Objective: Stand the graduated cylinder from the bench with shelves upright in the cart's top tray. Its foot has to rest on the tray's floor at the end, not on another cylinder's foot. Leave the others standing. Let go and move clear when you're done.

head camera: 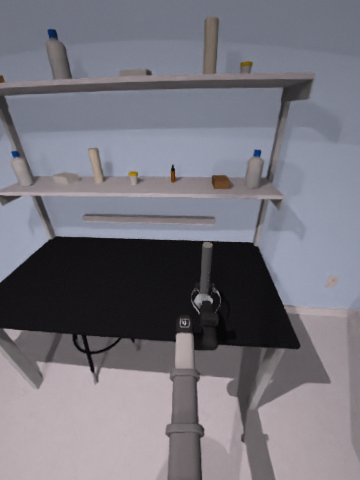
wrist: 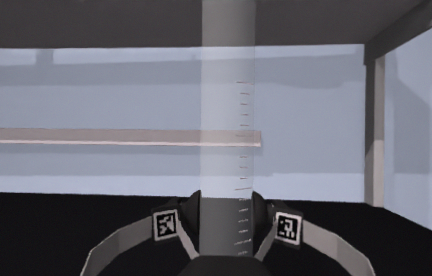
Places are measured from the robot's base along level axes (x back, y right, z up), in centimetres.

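Pixels of known places: hand, its tool point: (head camera: 204, 283) (wrist: 226, 209).
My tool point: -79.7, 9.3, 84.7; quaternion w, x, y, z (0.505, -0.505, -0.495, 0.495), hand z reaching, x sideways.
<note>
Behind a point stands the place of what it marks, as x, y, z.
The graduated cylinder (head camera: 206, 267) {-76.4, 9.2, 96.9} (wrist: 227, 150) {-76.4, 9.3, 89.8}, clear grey with fine scale marks, stands upright on the black bench top (head camera: 125, 285) {-89.1, -32.0, 73.5} (wrist: 75, 225) {-108.5, -19.2, 73.5}, near its right front. My gripper (head camera: 205, 295) (wrist: 226, 215) {-79.7, 9.3, 84.7} is shut on the cylinder. In the wrist view its two dark finger pads touch the tube's left and right sides, low in the picture. The cylinder's foot shows in part as a pale patch between the fingers in the head camera view and is hidden in the wrist view. The cart and its top tray do not show in these views.
Above the bench, the lower shelf (head camera: 150, 188) holds bottles, a beige cylinder (head camera: 96, 166) {-123.7, -48.0, 128.2}, small jars and a brown box (head camera: 220, 182) {-111.5, 18.0, 122.5}. The upper shelf (head camera: 165, 82) holds a tall beige cylinder (head camera: 211, 46) {-113.2, 10.3, 174.4} and a bottle (head camera: 59, 57) {-117.7, -51.4, 173.4}. A stool (head camera: 89, 352) {-77.7, -59.6, 26.4} stands under the bench.
</note>
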